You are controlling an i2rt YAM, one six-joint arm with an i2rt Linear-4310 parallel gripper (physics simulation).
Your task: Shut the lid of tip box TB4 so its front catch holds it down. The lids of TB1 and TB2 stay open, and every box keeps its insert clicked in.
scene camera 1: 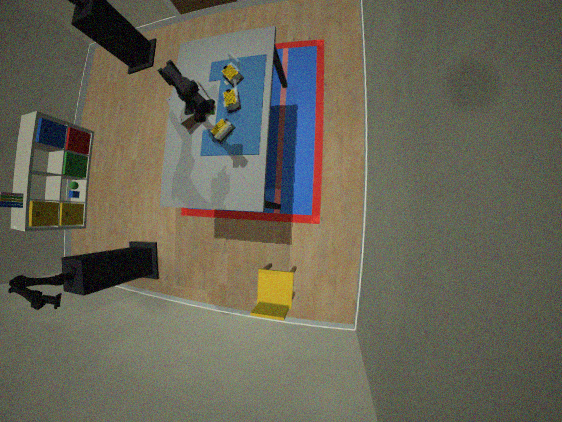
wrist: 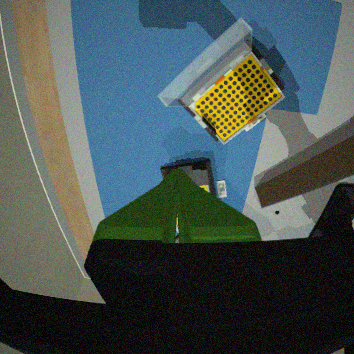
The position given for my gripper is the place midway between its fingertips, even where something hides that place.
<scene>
In view: my gripper (wrist: 176,177) and a yellow insert (wrist: 247,89).
</scene>
